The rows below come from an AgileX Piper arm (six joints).
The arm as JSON. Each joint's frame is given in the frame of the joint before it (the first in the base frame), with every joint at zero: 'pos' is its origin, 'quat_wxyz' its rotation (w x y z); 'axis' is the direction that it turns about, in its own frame. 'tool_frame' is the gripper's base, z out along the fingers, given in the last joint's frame.
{
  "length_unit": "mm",
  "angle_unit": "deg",
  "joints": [
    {
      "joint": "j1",
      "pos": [
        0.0,
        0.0,
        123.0
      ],
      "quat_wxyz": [
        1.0,
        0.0,
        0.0,
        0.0
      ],
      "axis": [
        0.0,
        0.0,
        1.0
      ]
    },
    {
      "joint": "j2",
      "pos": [
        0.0,
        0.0,
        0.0
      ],
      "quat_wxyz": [
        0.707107,
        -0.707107,
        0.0,
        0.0
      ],
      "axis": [
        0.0,
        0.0,
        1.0
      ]
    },
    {
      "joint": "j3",
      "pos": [
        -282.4,
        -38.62,
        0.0
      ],
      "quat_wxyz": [
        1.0,
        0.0,
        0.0,
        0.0
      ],
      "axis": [
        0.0,
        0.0,
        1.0
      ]
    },
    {
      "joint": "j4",
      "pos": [
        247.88,
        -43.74,
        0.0
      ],
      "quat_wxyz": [
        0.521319,
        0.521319,
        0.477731,
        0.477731
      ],
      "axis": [
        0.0,
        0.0,
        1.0
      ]
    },
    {
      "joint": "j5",
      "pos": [
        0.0,
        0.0,
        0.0
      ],
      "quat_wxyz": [
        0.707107,
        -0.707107,
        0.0,
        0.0
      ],
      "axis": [
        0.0,
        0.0,
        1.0
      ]
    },
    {
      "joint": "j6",
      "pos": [
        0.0,
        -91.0,
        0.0
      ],
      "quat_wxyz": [
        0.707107,
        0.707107,
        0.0,
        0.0
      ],
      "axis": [
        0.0,
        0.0,
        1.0
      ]
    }
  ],
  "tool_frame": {
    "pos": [
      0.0,
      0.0,
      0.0
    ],
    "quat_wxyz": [
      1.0,
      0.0,
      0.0,
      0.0
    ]
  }
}
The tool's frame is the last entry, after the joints.
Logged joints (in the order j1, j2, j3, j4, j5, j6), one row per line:
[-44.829, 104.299, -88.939, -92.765, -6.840, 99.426]
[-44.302, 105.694, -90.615, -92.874, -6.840, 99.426]
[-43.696, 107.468, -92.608, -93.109, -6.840, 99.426]
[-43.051, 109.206, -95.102, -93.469, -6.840, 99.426]
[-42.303, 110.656, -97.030, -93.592, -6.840, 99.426]
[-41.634, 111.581, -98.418, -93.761, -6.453, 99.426]
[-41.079, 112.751, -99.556, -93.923, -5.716, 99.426]
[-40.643, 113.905, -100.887, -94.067, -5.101, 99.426]
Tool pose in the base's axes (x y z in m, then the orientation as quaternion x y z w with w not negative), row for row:
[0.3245, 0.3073, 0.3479, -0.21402, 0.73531, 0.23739, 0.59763]
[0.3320, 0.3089, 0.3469, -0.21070, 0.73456, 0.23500, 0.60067]
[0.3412, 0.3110, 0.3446, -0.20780, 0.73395, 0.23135, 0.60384]
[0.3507, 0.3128, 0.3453, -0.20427, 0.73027, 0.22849, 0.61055]
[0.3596, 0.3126, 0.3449, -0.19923, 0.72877, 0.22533, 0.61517]
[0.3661, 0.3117, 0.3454, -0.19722, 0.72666, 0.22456, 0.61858]
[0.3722, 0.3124, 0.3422, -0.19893, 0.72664, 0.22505, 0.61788]
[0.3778, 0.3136, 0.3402, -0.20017, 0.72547, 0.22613, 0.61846]
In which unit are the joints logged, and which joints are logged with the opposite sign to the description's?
The joints are logged in degrees. Opposite sign: j1, j5.
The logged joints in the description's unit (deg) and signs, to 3 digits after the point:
[44.829, 104.299, -88.939, -92.765, 6.840, 99.426]
[44.302, 105.694, -90.615, -92.874, 6.840, 99.426]
[43.696, 107.468, -92.608, -93.109, 6.840, 99.426]
[43.051, 109.206, -95.102, -93.469, 6.840, 99.426]
[42.303, 110.656, -97.030, -93.592, 6.840, 99.426]
[41.634, 111.581, -98.418, -93.761, 6.453, 99.426]
[41.079, 112.751, -99.556, -93.923, 5.716, 99.426]
[40.643, 113.905, -100.887, -94.067, 5.101, 99.426]

